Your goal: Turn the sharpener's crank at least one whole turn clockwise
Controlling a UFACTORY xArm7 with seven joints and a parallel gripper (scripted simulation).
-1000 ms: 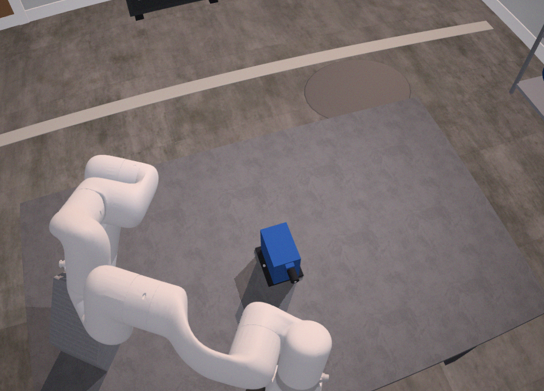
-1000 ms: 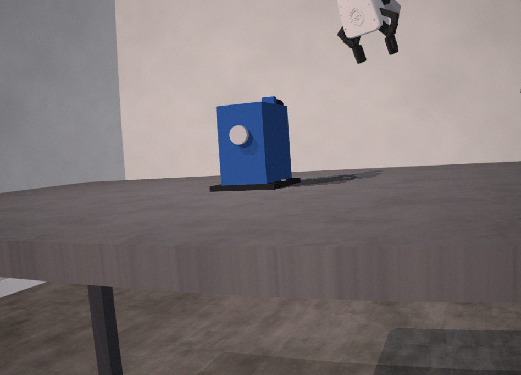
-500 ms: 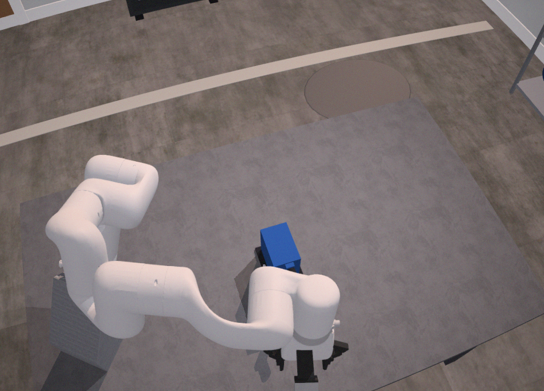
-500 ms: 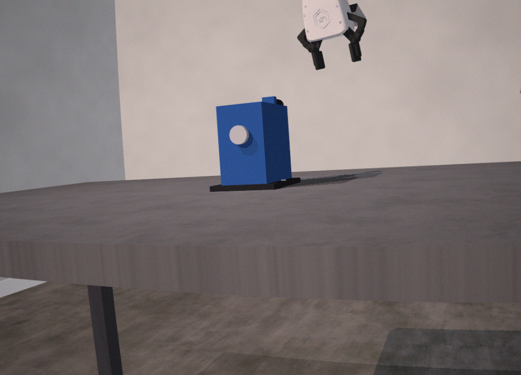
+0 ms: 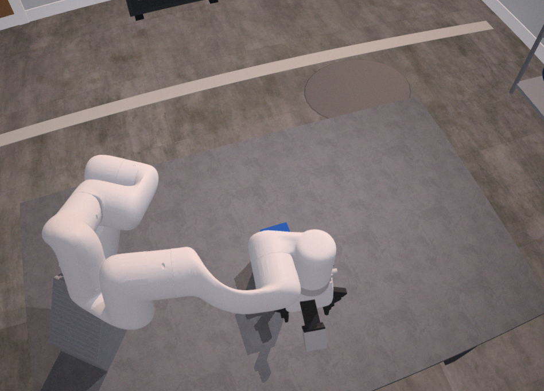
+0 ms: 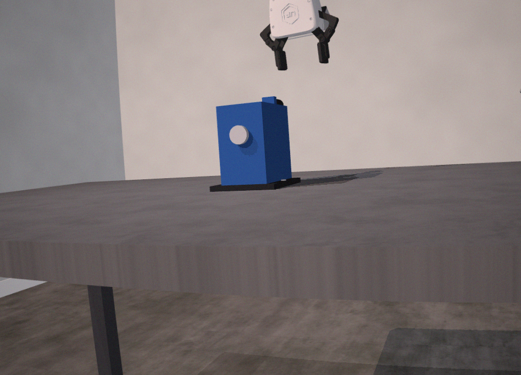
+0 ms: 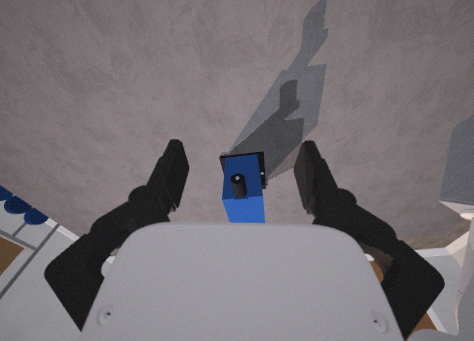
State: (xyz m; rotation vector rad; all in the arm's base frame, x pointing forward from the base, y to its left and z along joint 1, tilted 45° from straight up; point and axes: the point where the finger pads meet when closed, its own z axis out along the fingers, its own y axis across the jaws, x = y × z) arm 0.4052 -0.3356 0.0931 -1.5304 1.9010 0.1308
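My gripper is now 130 mm to the right of the dark crank knob, 90 mm above it and 10 mm short of it.
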